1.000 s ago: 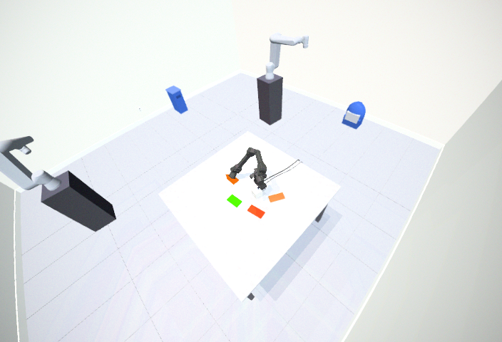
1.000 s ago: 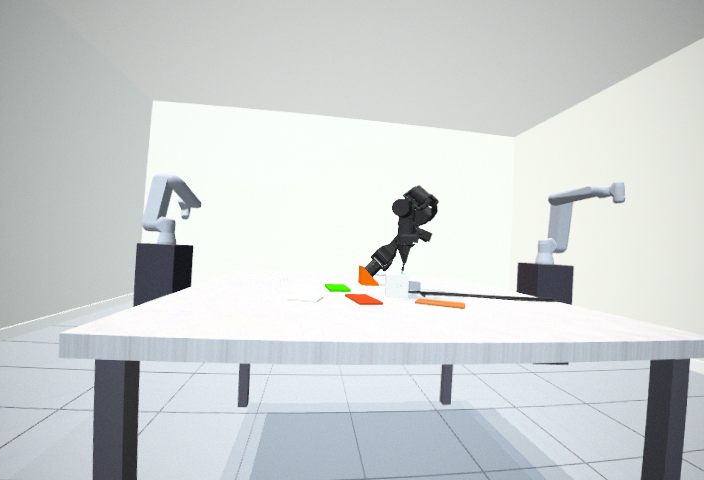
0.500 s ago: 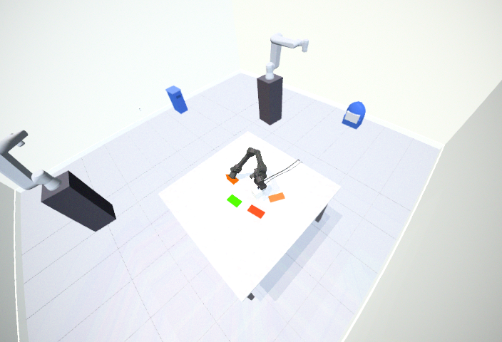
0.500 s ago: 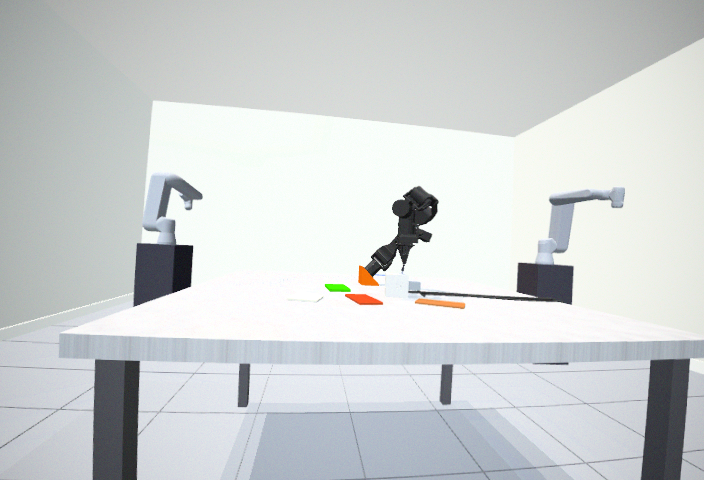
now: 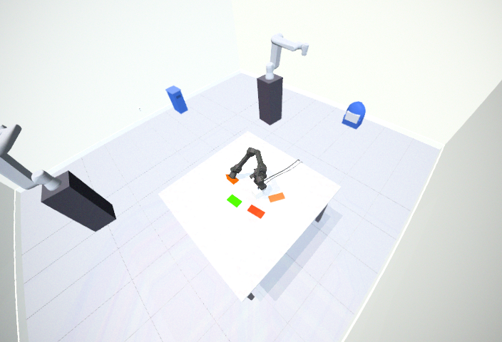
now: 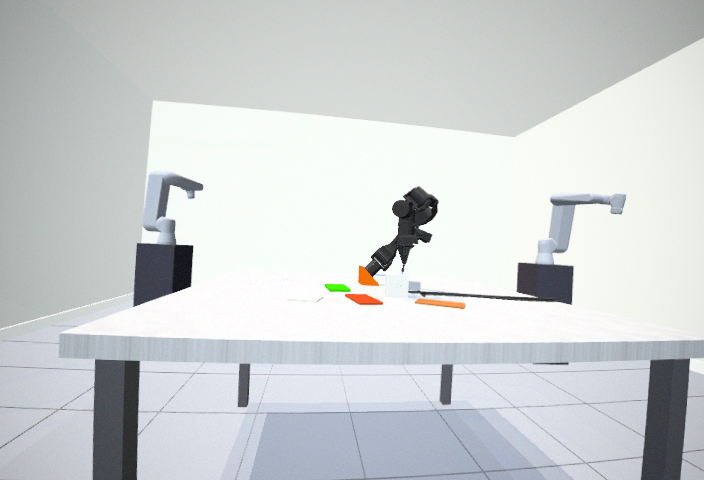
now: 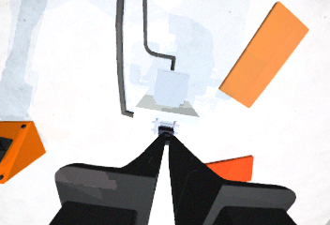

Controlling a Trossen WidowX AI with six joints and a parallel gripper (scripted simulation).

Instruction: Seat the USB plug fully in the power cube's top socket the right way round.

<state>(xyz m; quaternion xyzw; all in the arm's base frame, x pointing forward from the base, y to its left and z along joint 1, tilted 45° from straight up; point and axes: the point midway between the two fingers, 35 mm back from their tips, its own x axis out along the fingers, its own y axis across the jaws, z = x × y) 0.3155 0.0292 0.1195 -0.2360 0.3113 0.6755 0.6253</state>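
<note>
The USB plug lies 20 mm below my gripper tip. Also, from my gripper tip: green tile (230 mm to the right, 110 mm below, 90 mm behind); then red-orange tile (150 mm to the right, 130 mm ahead, 110 mm below); then light orange tile (150 mm ahead, 110 mm below, 90 mm to the left).
</note>
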